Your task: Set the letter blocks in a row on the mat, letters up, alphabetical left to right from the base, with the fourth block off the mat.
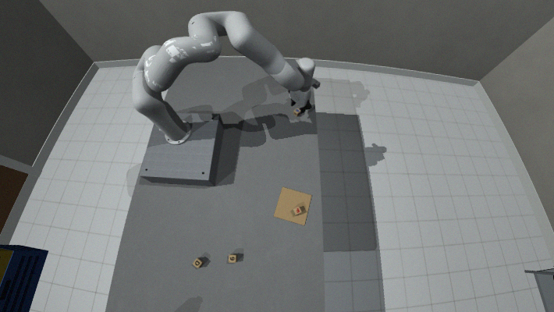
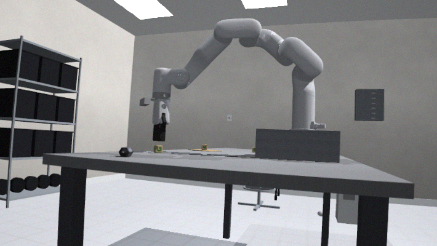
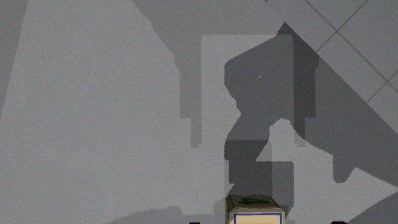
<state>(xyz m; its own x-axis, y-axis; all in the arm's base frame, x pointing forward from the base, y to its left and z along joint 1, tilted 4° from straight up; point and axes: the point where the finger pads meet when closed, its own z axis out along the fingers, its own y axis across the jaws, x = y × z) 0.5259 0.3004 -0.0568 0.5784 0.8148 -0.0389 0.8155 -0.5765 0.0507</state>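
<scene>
Right now the tan mat is 6 cm ahead of my hand, 50 cm to the right of it and 6 cm below it. Also, from my hand: black faceted object: 13 cm behind, 32 cm to the left, 5 cm below.
</scene>
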